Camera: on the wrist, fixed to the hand. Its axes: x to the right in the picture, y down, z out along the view.
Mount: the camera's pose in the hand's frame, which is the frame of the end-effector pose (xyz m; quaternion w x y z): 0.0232 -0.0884 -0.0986 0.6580 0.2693 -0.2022 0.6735
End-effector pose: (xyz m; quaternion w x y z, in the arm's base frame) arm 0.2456 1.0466 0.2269 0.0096 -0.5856 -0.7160 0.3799
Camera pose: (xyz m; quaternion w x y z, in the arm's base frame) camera 0.2101 1.1165 0.3361 0.2366 0.7882 -0.0236 -0.5677
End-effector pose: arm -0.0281 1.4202 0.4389 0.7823 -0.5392 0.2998 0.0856
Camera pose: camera -0.0061 1.2919 0.4724 0.6630 0.0751 0.4253 0.6115
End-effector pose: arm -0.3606 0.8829 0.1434 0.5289 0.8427 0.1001 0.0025
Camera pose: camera -0.3634 1.0119 0.1056 0.1396 0.7649 -0.6080 0.1605
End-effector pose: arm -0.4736 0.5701 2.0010 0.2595 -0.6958 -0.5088 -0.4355
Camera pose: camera -0.5875 0.5327 2.0619 0.5486 -0.8187 -0.0359 0.1659
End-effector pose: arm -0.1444 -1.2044 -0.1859 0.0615 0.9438 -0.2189 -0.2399
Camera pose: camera -0.0449 -1.1343 -0.1288 0.0964 -0.4416 0.8567 0.2483
